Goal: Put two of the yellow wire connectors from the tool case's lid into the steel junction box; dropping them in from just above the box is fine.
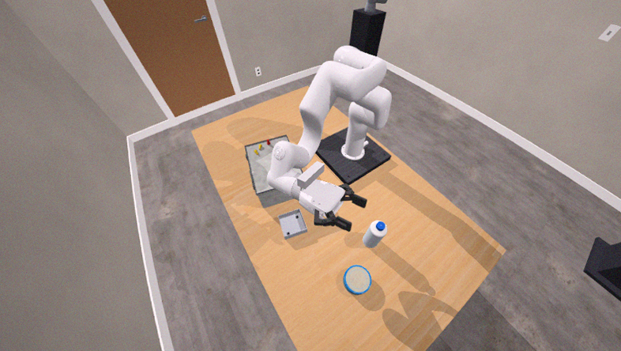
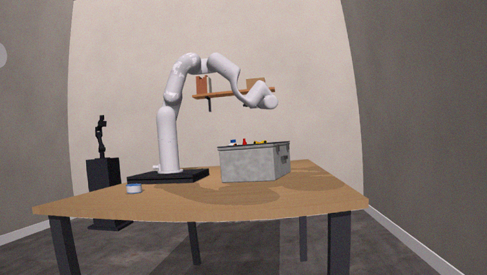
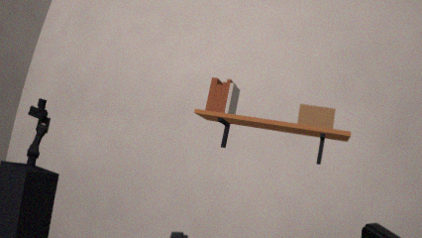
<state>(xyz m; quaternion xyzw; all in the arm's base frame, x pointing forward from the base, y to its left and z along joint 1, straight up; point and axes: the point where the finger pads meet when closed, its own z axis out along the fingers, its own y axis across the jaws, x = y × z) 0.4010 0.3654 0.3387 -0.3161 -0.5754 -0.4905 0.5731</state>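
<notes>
Right now the orange wire connector is 60 mm behind my hand, 560 mm to the right of it and 230 mm below it. The rest, counted from my hand: grey tool case: 20 mm ahead, 480 mm to the right, 270 mm below.
</notes>
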